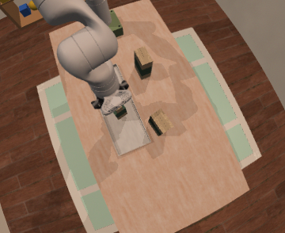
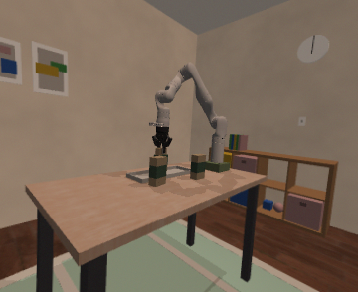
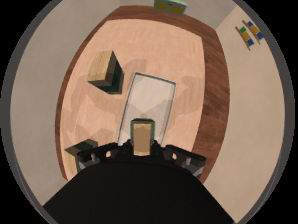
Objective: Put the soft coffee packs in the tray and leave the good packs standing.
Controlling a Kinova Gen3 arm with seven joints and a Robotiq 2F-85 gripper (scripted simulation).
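The long grey tray is 20 mm behind my hand and 140 mm below it.
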